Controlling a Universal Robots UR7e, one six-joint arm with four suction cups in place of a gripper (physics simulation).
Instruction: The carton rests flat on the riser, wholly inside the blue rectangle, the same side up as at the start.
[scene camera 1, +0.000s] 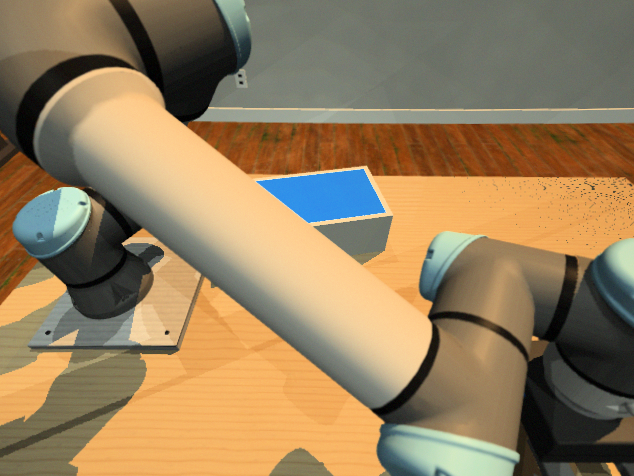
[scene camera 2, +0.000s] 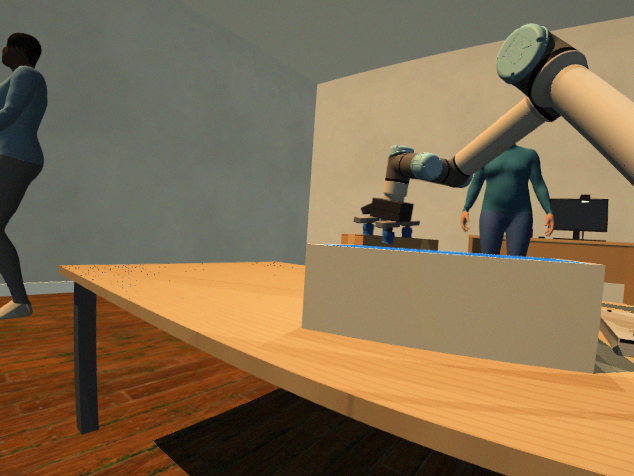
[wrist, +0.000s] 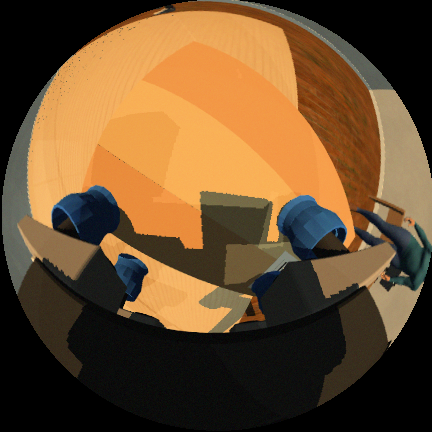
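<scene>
The carton is an orange-brown box with a paler stripe along its top. It lies on the table beyond the riser in scene camera 2, partly hidden. In scene camera 1 it does not clearly show. The grey riser stands on the table; its top bears the blue rectangle, partly hidden by the arm in scene camera 1, with no carton on its visible part. My gripper, four blue suction cups pointing down, is low over the carton with suction off. Whether the cups touch it, I cannot tell.
The arm's long link crosses in front of the riser. A metal base plate sits on the table at the left. One person stands at the far left, another behind the table near a desk with a monitor.
</scene>
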